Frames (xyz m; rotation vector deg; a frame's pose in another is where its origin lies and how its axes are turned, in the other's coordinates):
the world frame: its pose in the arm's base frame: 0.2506 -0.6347 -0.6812 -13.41 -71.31 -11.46
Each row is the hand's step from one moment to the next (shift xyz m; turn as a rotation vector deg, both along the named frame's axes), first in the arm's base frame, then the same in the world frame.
Working: the arm's base frame: its pose in the world frame: 0.5560 0.4939 0.6137 13.41 71.31 11.46

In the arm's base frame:
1: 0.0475 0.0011 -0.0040 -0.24 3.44 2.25
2: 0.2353 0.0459 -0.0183 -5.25 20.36 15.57
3: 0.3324 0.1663 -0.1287 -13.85 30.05 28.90
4: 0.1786 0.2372 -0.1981 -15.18 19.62 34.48
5: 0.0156 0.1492 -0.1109 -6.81 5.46 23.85
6: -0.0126 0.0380 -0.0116 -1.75 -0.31 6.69
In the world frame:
1: 0.0108 0.0144 -0.0441 1.99 3.08 1.87
2: 0.0541 0.1102 -0.2067 12.72 17.03 15.25
3: -0.0236 0.2599 -0.2943 22.52 23.06 29.85
4: -0.1387 0.2900 -0.1552 27.66 12.32 29.79
5: -0.1040 0.1548 -0.0054 20.45 1.76 14.95
6: -0.0158 0.0337 0.0187 5.83 -1.23 3.53

